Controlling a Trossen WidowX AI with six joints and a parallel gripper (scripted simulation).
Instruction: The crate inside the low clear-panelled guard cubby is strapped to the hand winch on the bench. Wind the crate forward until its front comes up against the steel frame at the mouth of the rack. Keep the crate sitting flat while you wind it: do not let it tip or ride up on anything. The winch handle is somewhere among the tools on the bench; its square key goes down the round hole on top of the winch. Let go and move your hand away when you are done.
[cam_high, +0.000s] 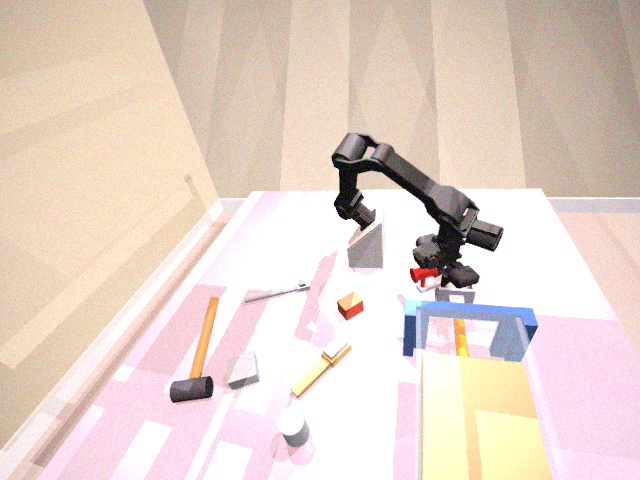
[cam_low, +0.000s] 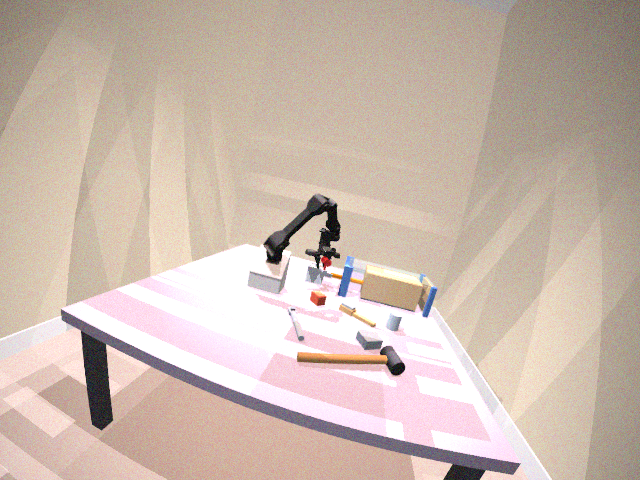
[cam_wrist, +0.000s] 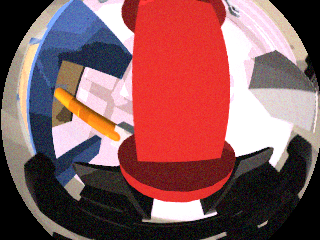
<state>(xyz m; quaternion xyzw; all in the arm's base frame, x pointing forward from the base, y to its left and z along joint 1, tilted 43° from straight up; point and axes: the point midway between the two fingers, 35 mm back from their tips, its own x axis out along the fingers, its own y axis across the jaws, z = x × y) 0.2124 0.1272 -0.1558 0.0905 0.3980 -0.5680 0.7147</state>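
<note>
Now: the crank handle 1 cm ahead of my gripper tip, 1 cm to the right of it and 2 cm above it. The rest, counted from my gripper tip: grey winch 4 cm behind, 4 cm to the left, 6 cm below; frame 14 cm ahead, 4 cm to the left, 2 cm above; red knob 2 cm ahead, 5 cm to the right, 5 cm above.
</note>
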